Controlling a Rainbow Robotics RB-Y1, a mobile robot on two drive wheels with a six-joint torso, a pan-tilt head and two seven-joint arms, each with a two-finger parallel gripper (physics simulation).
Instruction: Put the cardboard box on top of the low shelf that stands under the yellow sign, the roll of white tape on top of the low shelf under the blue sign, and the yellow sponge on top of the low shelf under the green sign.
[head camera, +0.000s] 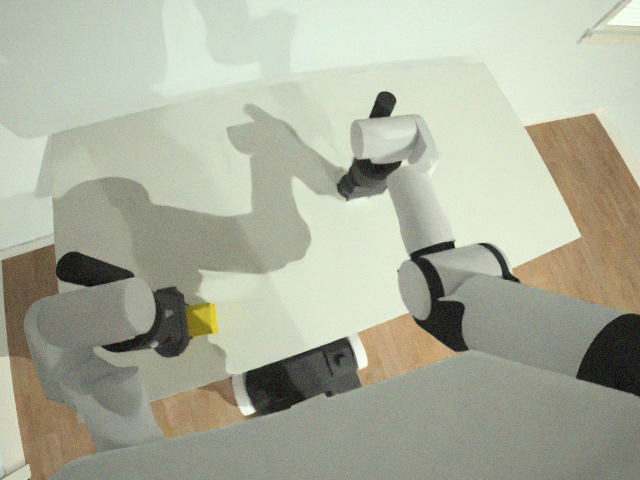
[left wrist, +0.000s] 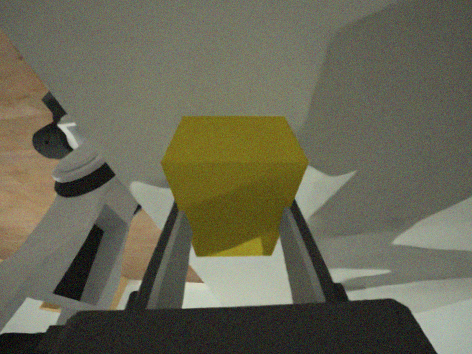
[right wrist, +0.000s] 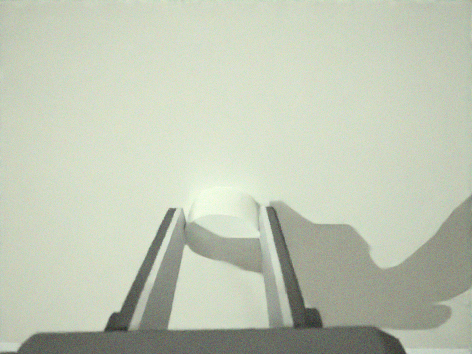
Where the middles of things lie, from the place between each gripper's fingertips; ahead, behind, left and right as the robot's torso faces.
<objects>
Now: the yellow sponge (head camera: 201, 318) 1 cm below my left hand.
Now: the yellow sponge 450 mm to the left of my right hand, 220 mm behind it and 40 mm above it.
</objects>
